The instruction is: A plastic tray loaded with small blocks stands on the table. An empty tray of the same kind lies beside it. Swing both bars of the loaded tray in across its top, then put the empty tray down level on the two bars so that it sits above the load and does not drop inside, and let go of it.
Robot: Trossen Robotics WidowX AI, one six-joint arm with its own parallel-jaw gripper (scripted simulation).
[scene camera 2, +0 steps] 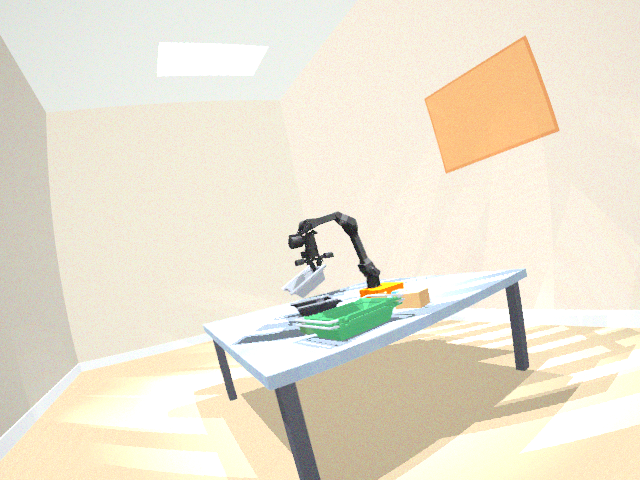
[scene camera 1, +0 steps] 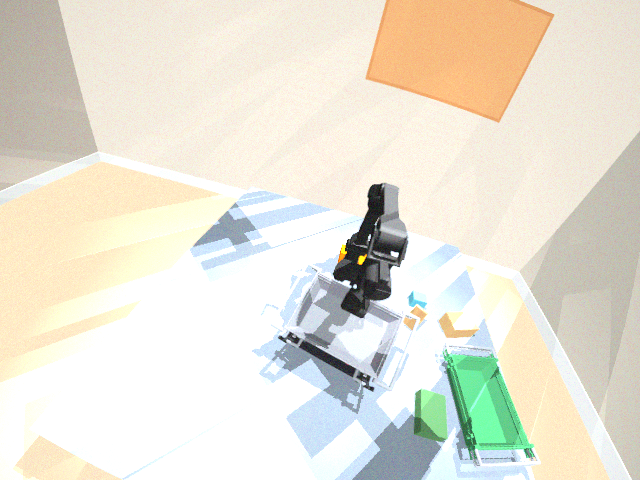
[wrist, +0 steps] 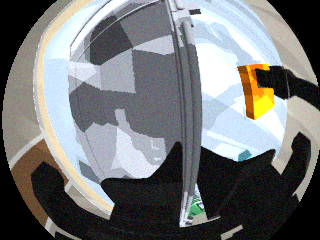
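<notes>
The pictures show my gripper, along with a see-through plastic tray and a green block. And in the wrist view you'd see my gripper as well.
</notes>
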